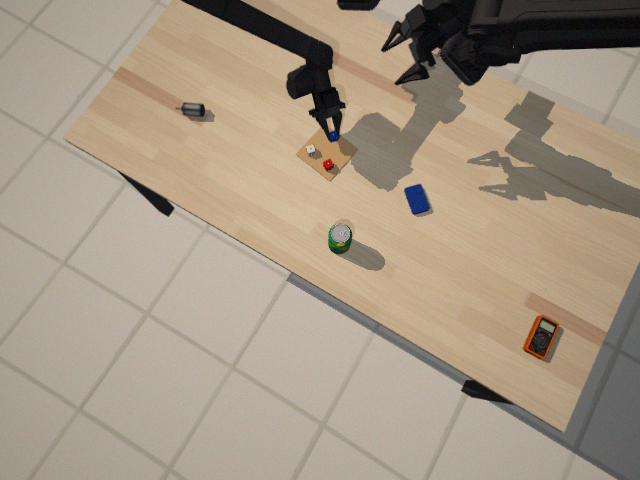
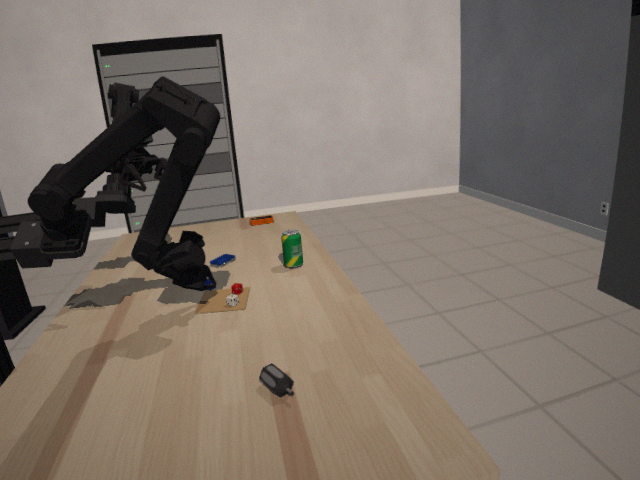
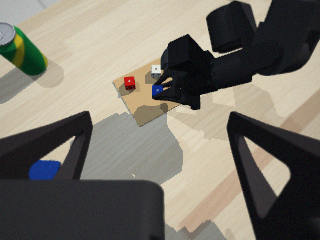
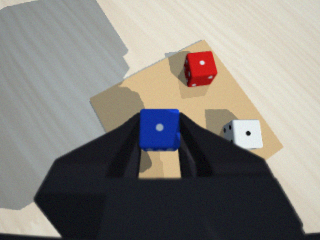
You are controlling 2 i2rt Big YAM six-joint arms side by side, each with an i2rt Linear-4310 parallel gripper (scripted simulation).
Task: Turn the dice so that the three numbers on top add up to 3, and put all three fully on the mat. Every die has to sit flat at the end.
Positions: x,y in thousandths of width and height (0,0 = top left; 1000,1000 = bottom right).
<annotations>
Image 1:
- my left gripper: 607,141
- tan mat: 532,318
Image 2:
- my left gripper: 249,389
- tan mat: 332,628
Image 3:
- my left gripper: 498,498
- my right gripper: 480,385
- tan mat: 436,423
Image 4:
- my right gripper: 498,502
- tan mat: 511,356
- red die: 623,285
</annotations>
